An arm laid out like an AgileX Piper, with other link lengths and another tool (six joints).
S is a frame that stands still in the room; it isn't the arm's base.
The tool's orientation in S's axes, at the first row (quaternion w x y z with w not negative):
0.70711 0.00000 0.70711 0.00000
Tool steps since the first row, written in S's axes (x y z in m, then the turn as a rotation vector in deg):
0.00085 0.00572 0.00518 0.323 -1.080 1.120
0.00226 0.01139 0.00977 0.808 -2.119 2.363
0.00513 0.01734 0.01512 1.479 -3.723 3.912
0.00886 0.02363 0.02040 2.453 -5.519 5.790
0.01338 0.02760 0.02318 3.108 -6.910 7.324
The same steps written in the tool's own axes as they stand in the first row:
-0.00518 0.00572 0.00085 -1.120 -1.080 0.323
-0.00977 0.01139 0.00226 -2.363 -2.119 0.808
-0.01512 0.01734 0.00513 -3.912 -3.723 1.479
-0.02040 0.02363 0.00886 -5.790 -5.519 2.453
-0.02318 0.02760 0.01338 -7.324 -6.910 3.108

